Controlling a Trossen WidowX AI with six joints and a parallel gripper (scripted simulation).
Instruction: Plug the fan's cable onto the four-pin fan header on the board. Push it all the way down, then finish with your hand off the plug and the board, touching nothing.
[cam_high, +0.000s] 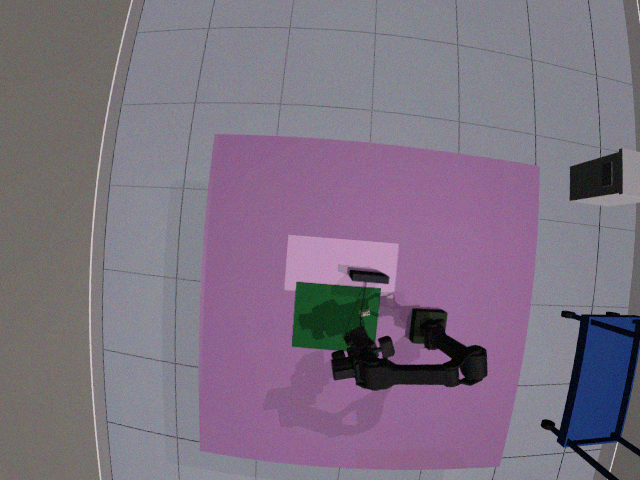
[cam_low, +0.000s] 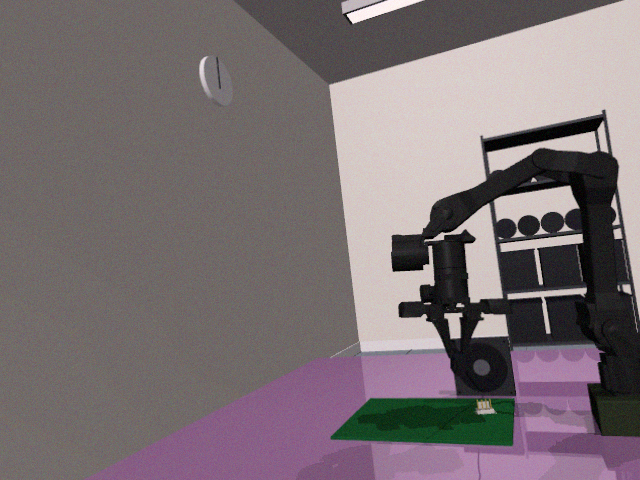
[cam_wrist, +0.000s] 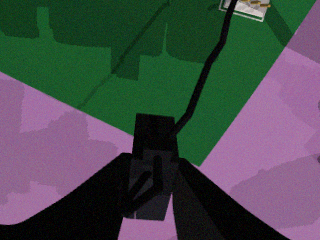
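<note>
My gripper tip is now 7 cm short of the green board, 7 cm to the left of it and 14 cm above it. Also, from my gripper tip: black fan 5 cm behind, 22 cm to the right, 6 cm below; then fan plug 1 cm to the left, 1 cm below.
</note>
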